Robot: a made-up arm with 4 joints.
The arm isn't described. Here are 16 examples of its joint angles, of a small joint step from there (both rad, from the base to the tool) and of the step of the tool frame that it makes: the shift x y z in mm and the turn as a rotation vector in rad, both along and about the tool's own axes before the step.
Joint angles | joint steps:
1: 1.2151 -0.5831 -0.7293 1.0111 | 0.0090 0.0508 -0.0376 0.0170
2: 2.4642 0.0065 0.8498 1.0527 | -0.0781 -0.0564 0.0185 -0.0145
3: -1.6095 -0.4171 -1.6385 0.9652 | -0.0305 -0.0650 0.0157 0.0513
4: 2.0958 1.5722 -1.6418 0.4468 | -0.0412 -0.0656 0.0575 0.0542
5: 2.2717 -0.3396 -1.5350 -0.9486 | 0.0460 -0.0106 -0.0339 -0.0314
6: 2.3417 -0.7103 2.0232 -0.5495 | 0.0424 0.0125 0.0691 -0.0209
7: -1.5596 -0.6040 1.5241 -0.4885 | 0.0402 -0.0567 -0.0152 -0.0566
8: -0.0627 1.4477 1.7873 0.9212 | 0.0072 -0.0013 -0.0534 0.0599
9: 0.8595 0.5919 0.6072 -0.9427 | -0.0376 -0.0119 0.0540 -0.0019
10: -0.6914 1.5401 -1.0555 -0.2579 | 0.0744 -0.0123 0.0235 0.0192
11: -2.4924 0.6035 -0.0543 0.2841 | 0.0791 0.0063 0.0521 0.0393
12: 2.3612 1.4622 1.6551 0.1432 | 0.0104 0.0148 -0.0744 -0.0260
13: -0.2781 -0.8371 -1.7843 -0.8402 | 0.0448 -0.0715 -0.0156 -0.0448
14: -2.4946 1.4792 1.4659 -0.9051 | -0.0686 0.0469 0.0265 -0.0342
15: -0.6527 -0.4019 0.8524 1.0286 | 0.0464 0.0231 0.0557 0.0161
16: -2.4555 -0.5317 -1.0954 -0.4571 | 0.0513 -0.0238 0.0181 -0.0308
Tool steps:
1: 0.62 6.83 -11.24 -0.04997 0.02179 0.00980
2: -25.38 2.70 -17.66 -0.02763 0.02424 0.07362
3: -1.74 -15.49 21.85 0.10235 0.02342 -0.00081
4: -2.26 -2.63 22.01 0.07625 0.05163 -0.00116
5: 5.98 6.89 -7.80 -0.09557 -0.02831 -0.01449
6: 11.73 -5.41 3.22 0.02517 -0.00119 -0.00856
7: 22.92 -1.29 -6.35 -0.04145 -0.08891 -0.07818
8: -4.41 3.84 3.46 0.00890 0.00092 0.01016
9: -14.59 1.44 6.54 0.04075 -0.02006 0.02857
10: 8.89 -6.42 0.74 0.07616 0.07280 0.05210
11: 21.26 -15.38 27.99 0.10929 0.08176 0.01007
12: 8.47 4.09 -10.78 -0.06812 -0.01946 -0.05874
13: 2.90 5.03 -15.27 -0.13088 0.01707 -0.00465
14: -2.89 13.71 -33.70 -0.09812 0.01507 0.00522
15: 8.42 -10.53 17.02 0.05686 -0.00022 0.00009
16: 8.99 13.27 -6.02 -0.06044 0.03118 -0.01985
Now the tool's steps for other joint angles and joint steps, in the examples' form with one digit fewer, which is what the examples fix.
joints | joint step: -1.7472 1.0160 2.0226 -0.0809 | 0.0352 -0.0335 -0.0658 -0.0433
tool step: 3.4 6.3 -1.9 -0.0587 -0.0746 -0.0342
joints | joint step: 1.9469 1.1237 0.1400 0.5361 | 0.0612 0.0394 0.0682 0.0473
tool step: 0.4 -20.8 35.6 0.1284 0.0833 0.0628
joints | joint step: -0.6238 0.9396 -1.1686 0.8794 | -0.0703 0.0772 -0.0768 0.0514
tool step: -36.1 18.1 -26.9 -0.0982 -0.0682 0.0525
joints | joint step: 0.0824 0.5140 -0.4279 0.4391 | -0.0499 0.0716 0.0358 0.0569
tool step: -36.6 0.9 -1.8 0.0088 0.0138 0.1257
